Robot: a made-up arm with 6 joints. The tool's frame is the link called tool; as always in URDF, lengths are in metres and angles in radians. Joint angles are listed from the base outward.
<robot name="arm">
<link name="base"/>
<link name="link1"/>
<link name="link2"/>
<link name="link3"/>
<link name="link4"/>
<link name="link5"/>
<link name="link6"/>
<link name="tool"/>
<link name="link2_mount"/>
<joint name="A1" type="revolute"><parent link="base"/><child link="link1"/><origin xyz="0.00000 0.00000 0.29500" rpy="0.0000 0.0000 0.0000"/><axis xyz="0 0 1"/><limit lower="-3.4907" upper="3.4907"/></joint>
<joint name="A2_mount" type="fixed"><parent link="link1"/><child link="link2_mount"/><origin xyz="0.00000 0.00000 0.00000" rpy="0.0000 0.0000 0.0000"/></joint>
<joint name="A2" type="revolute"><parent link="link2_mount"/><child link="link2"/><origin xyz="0.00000 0.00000 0.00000" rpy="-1.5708 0.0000 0.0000"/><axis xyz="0 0 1"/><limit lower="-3.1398" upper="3.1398"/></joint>
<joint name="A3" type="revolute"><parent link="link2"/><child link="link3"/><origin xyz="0.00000 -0.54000 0.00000" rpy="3.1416 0.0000 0.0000"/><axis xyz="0 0 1"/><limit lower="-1.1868" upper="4.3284"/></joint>
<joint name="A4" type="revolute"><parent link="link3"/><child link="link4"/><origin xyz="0.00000 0.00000 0.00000" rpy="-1.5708 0.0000 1.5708"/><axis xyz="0 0 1"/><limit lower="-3.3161" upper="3.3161"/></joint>
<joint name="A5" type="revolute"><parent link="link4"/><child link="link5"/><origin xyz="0.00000 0.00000 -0.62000" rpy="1.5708 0.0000 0.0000"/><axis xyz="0 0 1"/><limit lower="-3.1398" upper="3.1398"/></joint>
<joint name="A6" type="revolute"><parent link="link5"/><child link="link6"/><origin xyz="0.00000 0.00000 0.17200" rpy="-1.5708 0.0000 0.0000"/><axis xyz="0 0 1"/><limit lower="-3.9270" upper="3.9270"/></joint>
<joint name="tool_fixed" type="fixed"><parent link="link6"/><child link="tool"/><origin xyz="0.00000 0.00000 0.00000" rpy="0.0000 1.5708 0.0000"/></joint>
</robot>
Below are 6 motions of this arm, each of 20 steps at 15 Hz.
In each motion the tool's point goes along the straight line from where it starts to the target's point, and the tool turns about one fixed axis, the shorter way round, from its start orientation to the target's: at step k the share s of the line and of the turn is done. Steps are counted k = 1, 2, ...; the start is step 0. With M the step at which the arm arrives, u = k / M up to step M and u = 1 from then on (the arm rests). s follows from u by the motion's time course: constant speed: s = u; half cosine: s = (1 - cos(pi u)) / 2; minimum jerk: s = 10 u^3 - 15 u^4 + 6 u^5.
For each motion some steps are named. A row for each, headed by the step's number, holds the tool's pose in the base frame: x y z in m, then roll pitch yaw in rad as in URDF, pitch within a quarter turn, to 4 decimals.
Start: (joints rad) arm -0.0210 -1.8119 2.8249 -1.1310 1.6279 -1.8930
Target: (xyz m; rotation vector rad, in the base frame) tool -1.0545 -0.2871 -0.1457 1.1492 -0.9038 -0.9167
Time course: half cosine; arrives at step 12
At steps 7, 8, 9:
7: -0.9334 -0.2022 -0.2549 1.5555 -0.0754 -1.1871
8: -0.9728 -0.2298 -0.2194 1.5041 -0.0862 -1.1928
9: -1.0067 -0.2535 -0.1889 1.4599 -0.0957 -1.1972

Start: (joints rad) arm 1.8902 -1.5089 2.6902 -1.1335 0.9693 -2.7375
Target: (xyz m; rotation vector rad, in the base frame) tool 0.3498 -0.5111 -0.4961 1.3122 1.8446 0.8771
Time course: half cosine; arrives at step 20
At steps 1, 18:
1: 0.3765 -0.9043 -0.1374 2.1036 0.7240 0.3657
18: 0.3505 -0.5208 -0.4873 2.1425 0.1673 1.7862

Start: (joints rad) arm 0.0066 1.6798 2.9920 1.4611 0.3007 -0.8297
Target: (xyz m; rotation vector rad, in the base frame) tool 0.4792 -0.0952 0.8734 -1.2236 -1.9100 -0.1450
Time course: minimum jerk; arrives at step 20
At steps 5, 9, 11, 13, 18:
5: 0.5249 -0.0236 0.8787 -1.7318 -1.1847 1.1184
9: 0.5094 -0.0478 0.8769 -2.1897 -1.0856 1.4944
11: 0.4999 -0.0627 0.8758 -2.3853 -0.9976 1.6385
13: 0.4912 -0.0764 0.8748 -2.5247 -0.9065 1.7291
18: 0.4796 -0.0945 0.8735 -2.6692 -0.7777 1.8067

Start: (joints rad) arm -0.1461 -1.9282 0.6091 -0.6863 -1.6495 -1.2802
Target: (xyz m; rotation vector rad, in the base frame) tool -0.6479 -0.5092 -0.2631 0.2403 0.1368 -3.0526
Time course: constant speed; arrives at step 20
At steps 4, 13, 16, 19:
4: -0.9003 -0.0960 0.3858 0.2711 -0.6496 1.3491
13: -0.7583 -0.3284 0.0208 -0.1480 -0.2602 2.4858
16: -0.7110 -0.4059 -0.1009 -0.1584 -0.0751 2.7961
19: -0.6637 -0.4834 -0.2225 -0.1118 0.1045 3.1054

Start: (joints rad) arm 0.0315 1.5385 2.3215 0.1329 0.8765 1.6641
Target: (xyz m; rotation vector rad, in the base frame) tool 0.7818 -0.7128 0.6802 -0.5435 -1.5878 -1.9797
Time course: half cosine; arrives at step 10
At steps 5, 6, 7, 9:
5: 0.8749 -0.4264 0.7231 1.3834 -1.0777 -3.0747
6: 0.8461 -0.5149 0.7098 1.3356 -0.9499 -3.0168
7: 0.8202 -0.5948 0.6979 1.3081 -0.8338 -2.9798
9: 0.7864 -0.6988 0.6823 1.2847 -0.6817 -2.9434

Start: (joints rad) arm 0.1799 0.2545 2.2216 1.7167 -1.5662 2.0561
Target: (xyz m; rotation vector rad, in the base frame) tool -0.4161 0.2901 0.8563 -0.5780 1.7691 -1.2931
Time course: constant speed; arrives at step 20
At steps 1, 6, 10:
1: -0.2684 -0.0064 1.3005 -1.6598 0.0676 -1.5593
6: -0.3073 0.0716 1.1836 -1.6478 0.1474 -1.7188
10: -0.3384 0.1341 1.0901 -1.6476 0.2120 -1.8474

